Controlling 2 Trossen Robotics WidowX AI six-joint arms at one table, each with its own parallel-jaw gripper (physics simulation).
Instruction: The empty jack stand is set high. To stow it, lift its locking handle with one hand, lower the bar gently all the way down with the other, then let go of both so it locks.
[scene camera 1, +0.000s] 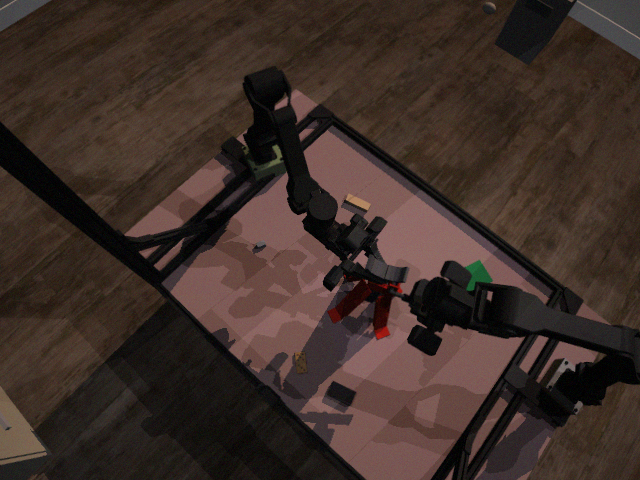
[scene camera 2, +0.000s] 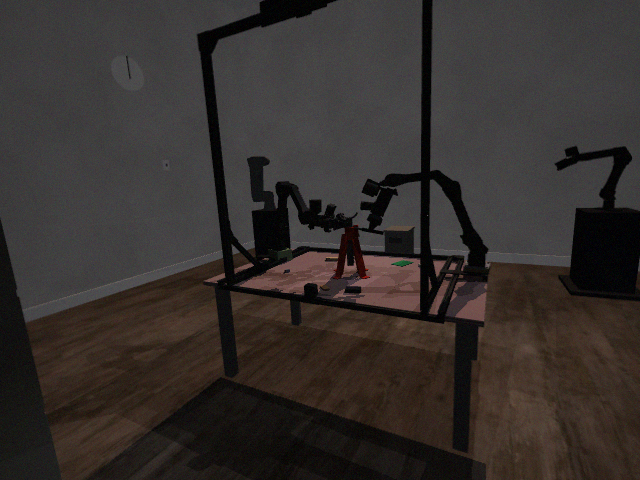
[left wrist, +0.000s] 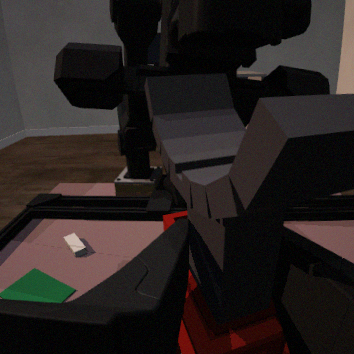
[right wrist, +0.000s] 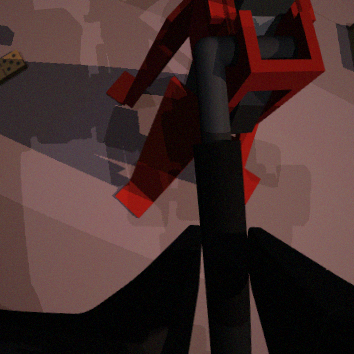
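Note:
The red jack stand (scene camera 1: 382, 315) (scene camera 2: 351, 235) (left wrist: 250, 335) (right wrist: 162, 132) stands upright on its splayed legs. Its grey bar with the curved saddle (scene camera 1: 386, 271) (left wrist: 195, 120) rises from the red collar, and a short length shows above the collar in the left wrist view. My left gripper (scene camera 1: 364, 268) (scene camera 2: 347, 222) (left wrist: 223, 230) is shut on the bar below the saddle. The locking handle (scene camera 1: 397, 292) (scene camera 2: 377, 231) (right wrist: 215, 100) sticks out from the collar, with a black grip. My right gripper (scene camera 1: 405, 296) (scene camera 2: 373, 225) (right wrist: 222, 237) is shut on that grip. The latch inside the collar is mostly hidden.
A green piece (scene camera 1: 478, 276) (scene camera 2: 402, 263) (left wrist: 37, 287) and a light wooden block (scene camera 1: 357, 202) lie behind the stand. A spotted yellow tile (scene camera 1: 300, 362) (right wrist: 11, 65) and a dark block (scene camera 1: 340, 393) (scene camera 2: 353, 289) lie in front. A small grey piece (scene camera 1: 260, 245) lies at the left.

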